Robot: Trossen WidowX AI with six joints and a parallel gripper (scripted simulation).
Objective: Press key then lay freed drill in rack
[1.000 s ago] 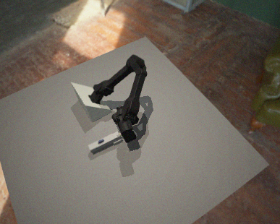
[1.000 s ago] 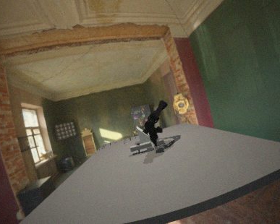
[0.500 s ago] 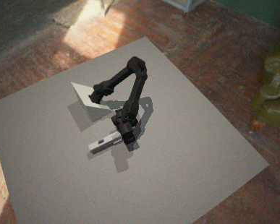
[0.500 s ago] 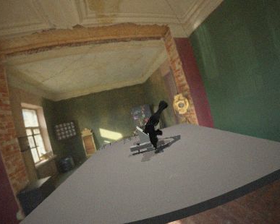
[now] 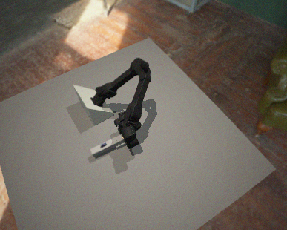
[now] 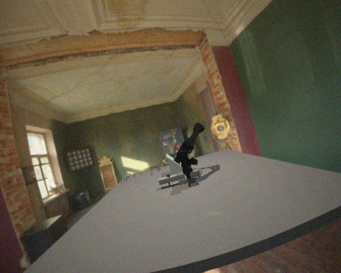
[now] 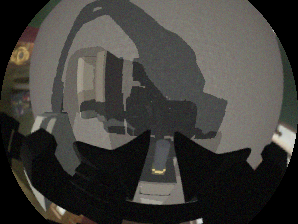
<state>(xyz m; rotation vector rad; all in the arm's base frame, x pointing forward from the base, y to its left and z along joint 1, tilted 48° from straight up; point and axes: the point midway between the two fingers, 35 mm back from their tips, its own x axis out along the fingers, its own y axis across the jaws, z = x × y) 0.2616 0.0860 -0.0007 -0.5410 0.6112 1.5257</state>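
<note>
Right now the drill is 5 cm to the right of my gripper tip and 3 cm above it. From my gripper tip the other things lie so: light grey fixture block 11 cm to the right, 2 cm above, 1 cm behind; blue key 14 cm to the right, 3 cm above, 1 cm behind.
</note>
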